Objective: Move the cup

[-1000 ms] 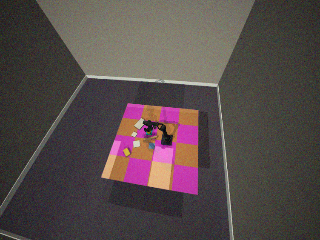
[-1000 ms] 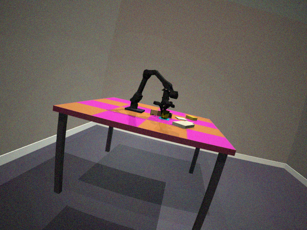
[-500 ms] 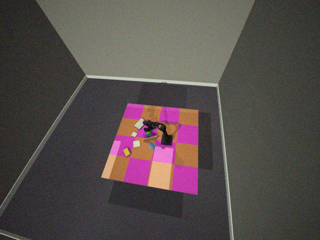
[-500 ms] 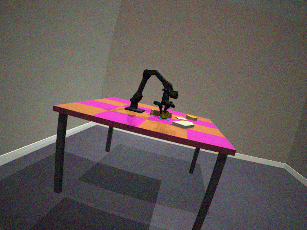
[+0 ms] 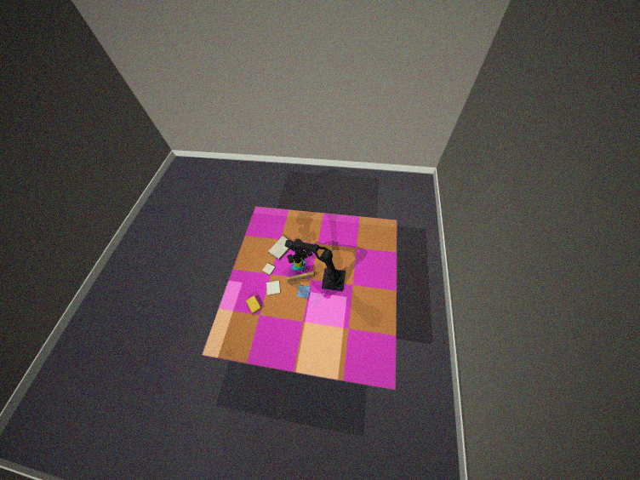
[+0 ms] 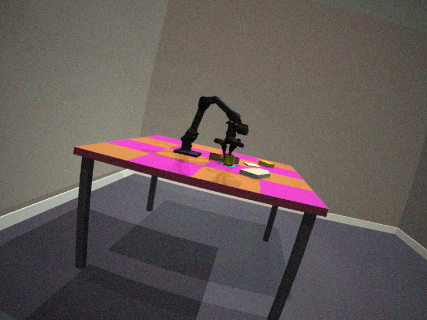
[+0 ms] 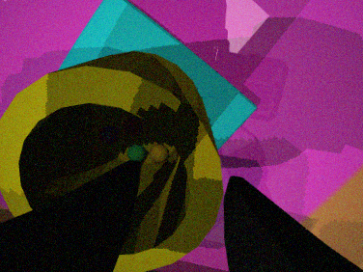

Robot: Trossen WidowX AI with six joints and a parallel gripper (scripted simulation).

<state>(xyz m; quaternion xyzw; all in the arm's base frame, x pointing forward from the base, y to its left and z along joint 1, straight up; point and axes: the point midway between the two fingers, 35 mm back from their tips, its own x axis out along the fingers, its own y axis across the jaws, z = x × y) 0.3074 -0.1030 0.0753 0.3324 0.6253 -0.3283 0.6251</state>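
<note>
Now: gripper tip 2 cm short of the yellow cup, 2 cm above it and 1 cm to the right of it. Also, from my gripper tip: cyan pad: 7 cm below, 2 cm to the left, 2 cm ahead; then brown bar: 12 cm to the left, 4 cm below, 3 cm behind; then grey-blue pad: 22 cm to the left, 8 cm behind, 7 cm below.
</note>
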